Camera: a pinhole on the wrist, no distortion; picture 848 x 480 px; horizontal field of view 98.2 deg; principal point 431.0 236.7 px. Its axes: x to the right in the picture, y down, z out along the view. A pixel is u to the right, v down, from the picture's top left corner.
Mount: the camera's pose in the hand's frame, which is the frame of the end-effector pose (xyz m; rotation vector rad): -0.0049 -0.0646 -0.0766 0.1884 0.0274 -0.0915
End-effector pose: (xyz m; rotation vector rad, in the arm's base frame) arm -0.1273 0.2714 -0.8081 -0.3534 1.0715 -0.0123
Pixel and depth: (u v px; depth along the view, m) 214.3 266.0 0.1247
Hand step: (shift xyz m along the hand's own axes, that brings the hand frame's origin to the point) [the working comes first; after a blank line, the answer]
In the camera's frame: -0.0736 0.0099 0.1247

-0.0749 -0.0719 0.0503
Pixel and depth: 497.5 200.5 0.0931
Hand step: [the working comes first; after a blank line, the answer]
In the camera's frame: 0.0169 -0.0092 0.0931

0.0128 -0.0926 0.0125
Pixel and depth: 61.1 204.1 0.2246
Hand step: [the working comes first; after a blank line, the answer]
In the camera's frame: -0.2262 -0.0199 0.2246

-0.2278 -0.1064 0.1483
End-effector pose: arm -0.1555 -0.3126 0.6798 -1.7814 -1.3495 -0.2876
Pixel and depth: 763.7 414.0 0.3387
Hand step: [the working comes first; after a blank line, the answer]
In the camera's frame: 0.3068 0.1635 0.3387

0.3221 0.0045 0.2754
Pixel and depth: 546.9 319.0 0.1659
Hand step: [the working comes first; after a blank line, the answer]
In the camera's frame: 0.0524 0.0372 0.1659

0.0538 -0.0641 0.0913
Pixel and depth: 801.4 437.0 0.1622
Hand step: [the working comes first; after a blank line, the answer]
In the camera's frame: 0.1636 0.0885 0.1622

0.1692 -0.0230 0.0932
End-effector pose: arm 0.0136 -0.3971 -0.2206 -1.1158 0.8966 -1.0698
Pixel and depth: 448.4 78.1 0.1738
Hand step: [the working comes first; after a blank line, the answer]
In the camera's frame: 0.0082 -0.0751 0.1738

-0.0005 -0.1715 0.0798
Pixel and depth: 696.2 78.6 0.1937
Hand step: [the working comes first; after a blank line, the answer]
In the camera's frame: 0.1399 -0.0834 0.1937

0.1301 -0.1950 0.0931
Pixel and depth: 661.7 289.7 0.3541
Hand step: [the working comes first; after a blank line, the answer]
In the camera's frame: 0.2224 0.0511 0.3541

0.2279 -0.1009 0.2726
